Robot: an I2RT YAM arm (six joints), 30 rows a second.
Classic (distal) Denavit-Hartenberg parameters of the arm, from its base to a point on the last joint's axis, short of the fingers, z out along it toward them. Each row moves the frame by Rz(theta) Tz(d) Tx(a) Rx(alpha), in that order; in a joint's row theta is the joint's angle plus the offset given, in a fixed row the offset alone. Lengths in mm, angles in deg.
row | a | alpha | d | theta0
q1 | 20 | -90 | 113.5 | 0
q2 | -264 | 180 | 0 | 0
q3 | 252.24 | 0 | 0 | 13.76
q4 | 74 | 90 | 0 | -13.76
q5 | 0 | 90 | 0 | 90
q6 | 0 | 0 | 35.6 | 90
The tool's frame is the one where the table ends.
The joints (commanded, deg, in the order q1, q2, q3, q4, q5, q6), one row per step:
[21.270 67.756 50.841 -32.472 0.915 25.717]
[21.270 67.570 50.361 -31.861 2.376 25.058]
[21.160 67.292 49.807 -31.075 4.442 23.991]
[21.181 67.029 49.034 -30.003 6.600 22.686]
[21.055 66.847 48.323 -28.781 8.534 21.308]
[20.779 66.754 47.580 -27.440 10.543 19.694]
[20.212 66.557 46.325 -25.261 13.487 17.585]
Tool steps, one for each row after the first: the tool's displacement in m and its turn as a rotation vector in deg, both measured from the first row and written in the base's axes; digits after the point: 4 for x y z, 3 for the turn. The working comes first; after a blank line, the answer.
Tool pose at each row, in the base's axes (x y z in m, rotation vector in deg; the steps are taken from these numbers as rounded here):
[0.2269 0.0877 0.2608 5.893 141.020 19.787]
[0.2268 0.0867 0.2596 5.728 140.324 17.938]
[0.2269 0.0849 0.2586 5.486 139.263 15.246]
[0.2269 0.0835 0.2567 4.874 138.142 12.424]
[0.2274 0.0819 0.2550 4.296 136.948 9.813]
[0.2284 0.0797 0.2531 3.696 135.740 6.925]
[0.2297 0.0757 0.2498 3.404 133.893 2.764]

[-0.0001 -0.0010 -0.0012 -1.324 -0.835 -0.455]
[0.0000 -0.0028 -0.0022 -3.266 -2.068 -1.124]
[0.0000 -0.0042 -0.0041 -5.412 -3.377 -1.568]
[0.0005 -0.0058 -0.0058 -7.413 -4.708 -1.990]
[0.0015 -0.0080 -0.0077 -9.645 -6.023 -2.467]
[0.0028 -0.0120 -0.0110 -12.752 -7.878 -3.586]

